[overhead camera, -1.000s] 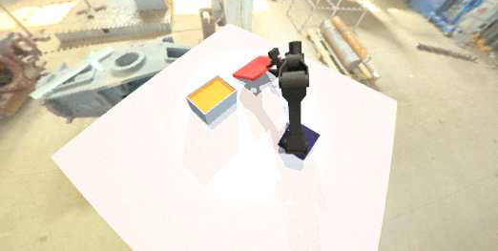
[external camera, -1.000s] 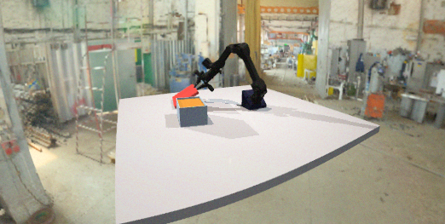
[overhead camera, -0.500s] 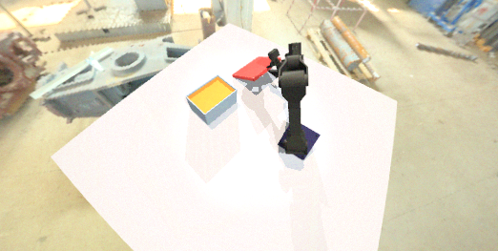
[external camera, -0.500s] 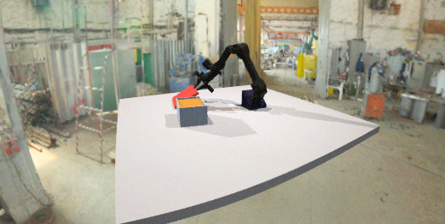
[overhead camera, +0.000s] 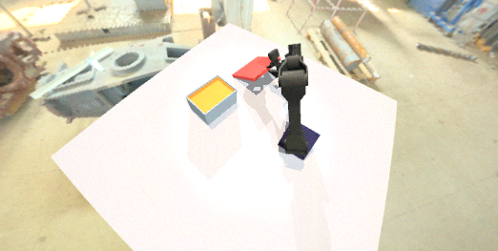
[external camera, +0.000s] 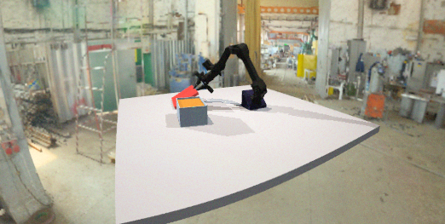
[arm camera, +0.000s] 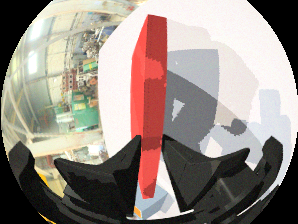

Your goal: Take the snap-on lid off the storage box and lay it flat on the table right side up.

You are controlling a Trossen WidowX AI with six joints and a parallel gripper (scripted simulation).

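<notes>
Right now the lid is 7 cm ahead of my gripper tip and 4 cm below it. Also, from my gripper tip: storage box: 32 cm to the left, 9 cm ahead, 4 cm below.
</notes>
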